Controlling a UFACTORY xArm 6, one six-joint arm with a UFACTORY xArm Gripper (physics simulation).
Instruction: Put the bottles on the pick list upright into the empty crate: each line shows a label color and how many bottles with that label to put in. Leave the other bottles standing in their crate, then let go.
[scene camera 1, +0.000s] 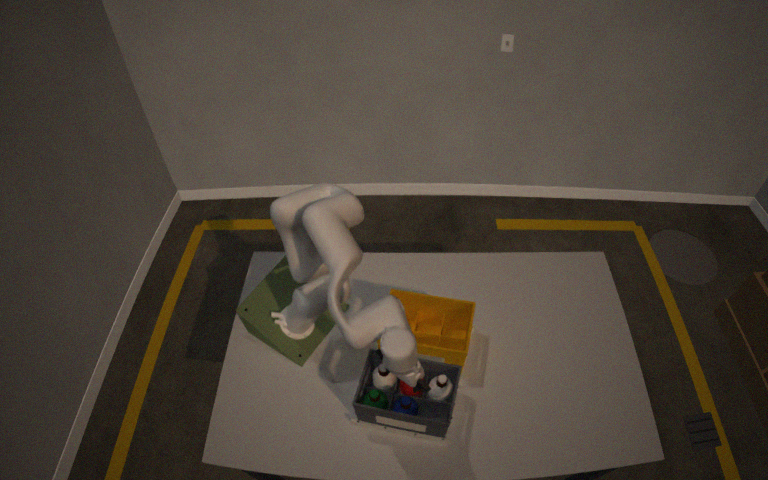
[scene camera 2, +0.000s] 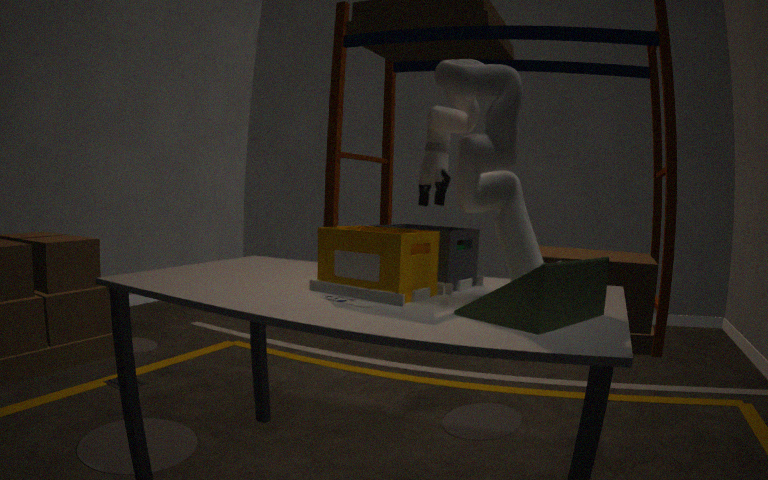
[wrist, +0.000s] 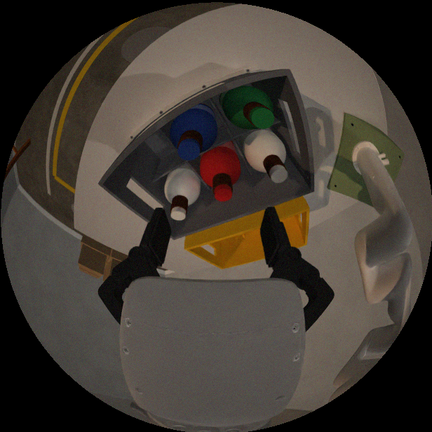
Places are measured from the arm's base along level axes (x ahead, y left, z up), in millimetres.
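Pixels of known places: gripper, fingertip midpoint: (scene camera 2: 430, 205); arm's base at its link origin: (scene camera 1: 296, 321).
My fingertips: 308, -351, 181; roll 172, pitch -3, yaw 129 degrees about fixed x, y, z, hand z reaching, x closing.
Observation:
For each thing: its top centre in the pictures, then the offset to it from my fingertips, as dx, dy, dz. "*": a spot on its surface instead. Level surfaces: height alone.
- grey crate at its top centre: (scene camera 1: 408, 385) (scene camera 2: 426, 227) +11, +3, -66
- white table at its surface level: dz -242
- grey raised edging at a spot on its surface: (scene camera 2: 356, 291) * +145, +308, -222
The grey crate (scene camera 1: 434, 425) (scene camera 2: 467, 267) (wrist: 305, 167) holds upright bottles: green (scene camera 1: 374, 399) (wrist: 245, 107), blue (scene camera 1: 405, 405) (wrist: 194, 127), red (scene camera 1: 410, 388) (wrist: 220, 167), a white one (scene camera 1: 384, 378) (wrist: 265, 150) beside the green, and another white one (scene camera 1: 440, 388) (wrist: 182, 186). The yellow crate (scene camera 1: 463, 357) (scene camera 2: 420, 274) (wrist: 225, 234) adjoins it; no bottle shows in its visible compartments, partly hidden by the arm. My gripper (scene camera 2: 431, 202) (wrist: 214, 218) is open and empty, above the crates. No readable pick list shows.
The robot base stands on a green block (scene camera 1: 266, 333) (scene camera 2: 543, 300) (wrist: 345, 175) on the white table (scene camera 1: 543, 339) (scene camera 2: 226, 277). A grey raised edging (scene camera 2: 356, 291) runs along the yellow crate. A tall orange rack (scene camera 2: 334, 130) and stacked boxes (scene camera 2: 65, 268) stand beyond the table.

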